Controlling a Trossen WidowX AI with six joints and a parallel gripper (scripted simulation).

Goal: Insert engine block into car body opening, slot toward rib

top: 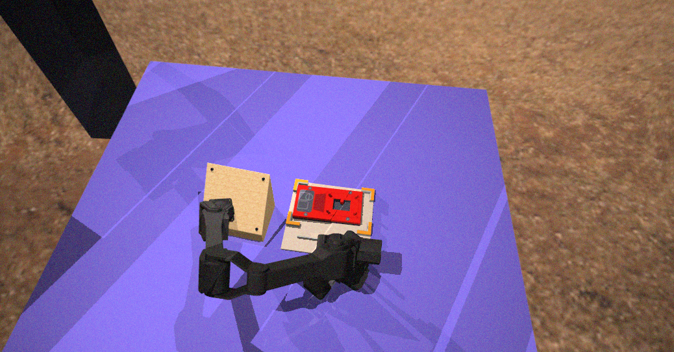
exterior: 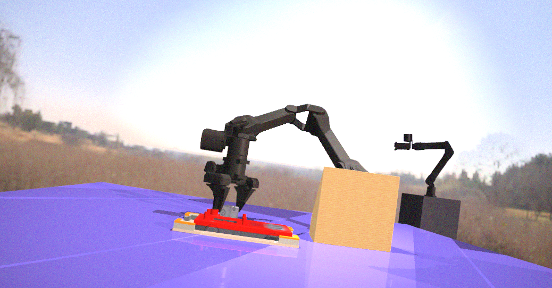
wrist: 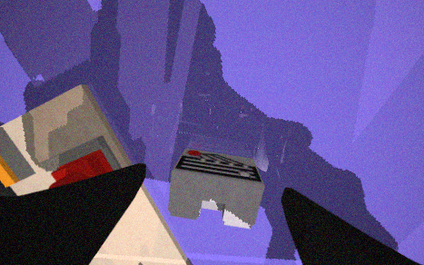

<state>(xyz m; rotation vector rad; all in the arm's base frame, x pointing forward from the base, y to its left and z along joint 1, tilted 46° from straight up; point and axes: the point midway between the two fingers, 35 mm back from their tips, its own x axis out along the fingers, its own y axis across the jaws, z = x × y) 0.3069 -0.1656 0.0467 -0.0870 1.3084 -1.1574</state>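
My gripper tip is now right at the grey engine block. The rest, counted from my gripper tip: black peg: 8 cm to the left, 4 cm ahead, 2 cm above; then beige base plate: 19 cm to the left, 1 cm below, 1 cm behind.
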